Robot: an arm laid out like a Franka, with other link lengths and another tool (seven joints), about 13 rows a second.
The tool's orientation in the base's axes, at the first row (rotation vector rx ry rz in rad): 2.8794 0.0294 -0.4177
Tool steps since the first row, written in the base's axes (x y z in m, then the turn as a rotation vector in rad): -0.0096 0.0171 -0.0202 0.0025 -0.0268 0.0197; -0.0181 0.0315 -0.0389 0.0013 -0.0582 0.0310; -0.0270 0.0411 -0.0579 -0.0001 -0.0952 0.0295; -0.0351 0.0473 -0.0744 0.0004 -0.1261 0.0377; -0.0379 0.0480 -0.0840 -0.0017 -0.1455 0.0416; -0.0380 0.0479 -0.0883 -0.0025 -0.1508 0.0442; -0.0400 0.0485 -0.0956 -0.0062 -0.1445 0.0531; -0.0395 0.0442 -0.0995 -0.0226 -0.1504 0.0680; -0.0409 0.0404 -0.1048 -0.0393 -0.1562 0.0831; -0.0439 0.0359 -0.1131 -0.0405 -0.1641 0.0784
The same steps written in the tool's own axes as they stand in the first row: -0.0037 -0.0217 0.0176 -0.0028 0.0306 -0.0129; -0.0068 -0.0403 0.0341 -0.0067 0.0637 -0.0159; -0.0101 -0.0544 0.0520 -0.0072 0.0993 -0.0056; -0.0133 -0.0646 0.0682 -0.0086 0.1312 -0.0062; -0.0132 -0.0676 0.0778 -0.0115 0.1508 -0.0048; -0.0121 -0.0684 0.0819 -0.0129 0.1565 -0.0058; -0.0120 -0.0708 0.0891 -0.0190 0.1522 -0.0145; -0.0103 -0.0674 0.0936 -0.0389 0.1604 -0.0225; -0.0101 -0.0650 0.0998 -0.0591 0.1686 -0.0306; -0.0106 -0.0626 0.1094 -0.0588 0.1751 -0.0241
